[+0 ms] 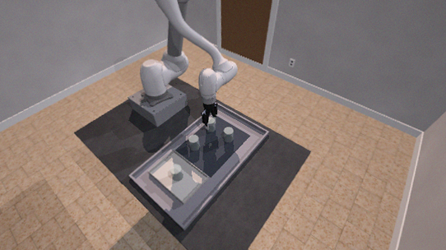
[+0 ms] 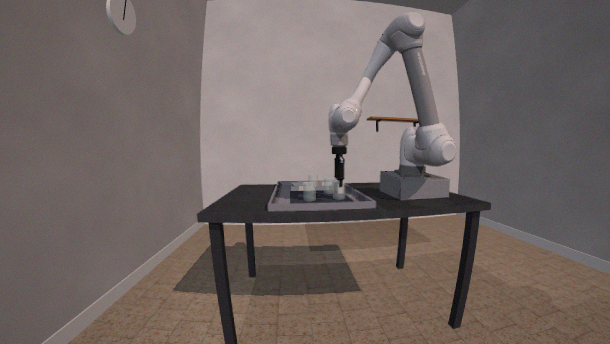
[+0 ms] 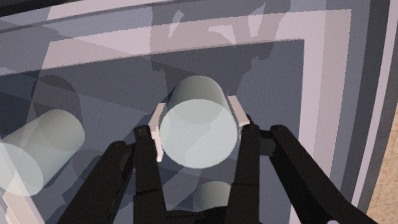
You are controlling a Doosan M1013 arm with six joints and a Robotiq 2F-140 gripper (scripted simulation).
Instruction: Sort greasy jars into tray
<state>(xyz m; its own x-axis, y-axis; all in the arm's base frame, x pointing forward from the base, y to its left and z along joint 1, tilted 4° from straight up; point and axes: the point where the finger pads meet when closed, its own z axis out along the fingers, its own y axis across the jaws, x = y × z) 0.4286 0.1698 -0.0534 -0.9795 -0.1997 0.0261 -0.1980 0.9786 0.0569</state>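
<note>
My hand is 370 mm to the left of the tray, 170 mm short of it and 60 mm above it. From my hand the other things lie so: dark drying mat (110 mm ahead, 70 mm below, 60 mm to the right).
</note>
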